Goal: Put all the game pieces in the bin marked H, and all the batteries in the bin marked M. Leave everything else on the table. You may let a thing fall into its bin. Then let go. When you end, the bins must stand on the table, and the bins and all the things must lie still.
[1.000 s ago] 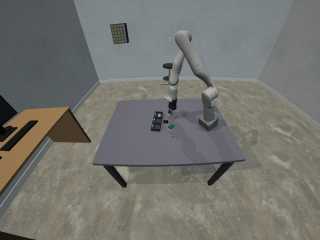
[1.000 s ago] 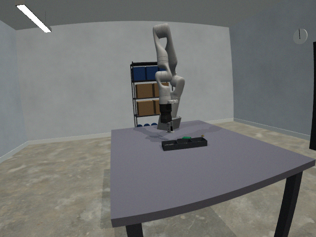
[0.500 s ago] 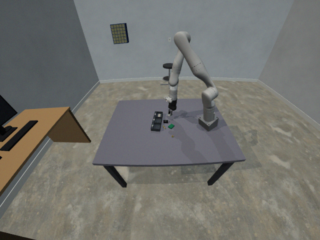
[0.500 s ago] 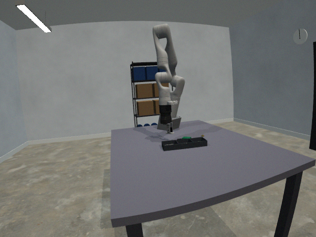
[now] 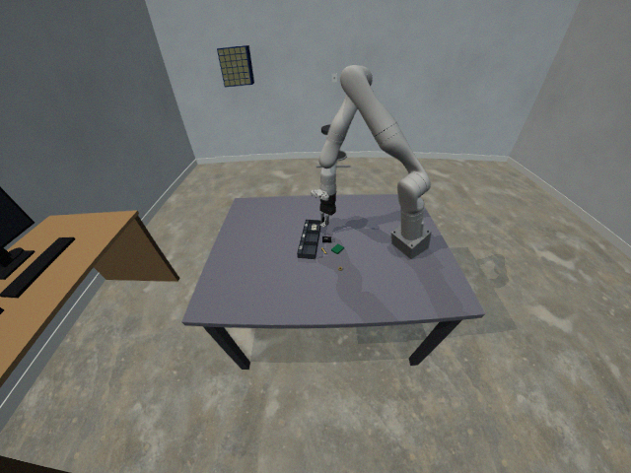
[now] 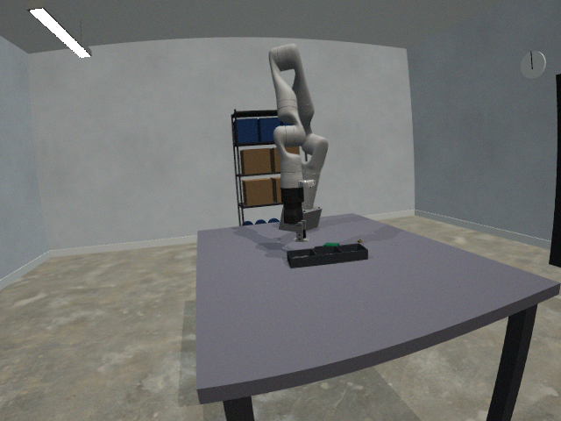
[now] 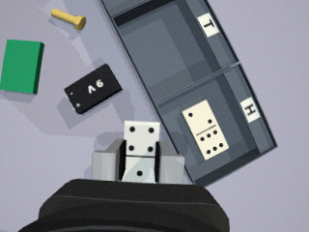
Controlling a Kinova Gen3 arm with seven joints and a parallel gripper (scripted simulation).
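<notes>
The cream domino is 6 cm below my hand, 6 cm ahead of it and 1 cm to the right of it. Round my hand: dark divided bin (7 cm to the left, 7 cm ahead, 6 cm below); black 9-volt battery (7 cm to the left, 7 cm below, 3 cm behind); white domino (1 cm below).
</notes>
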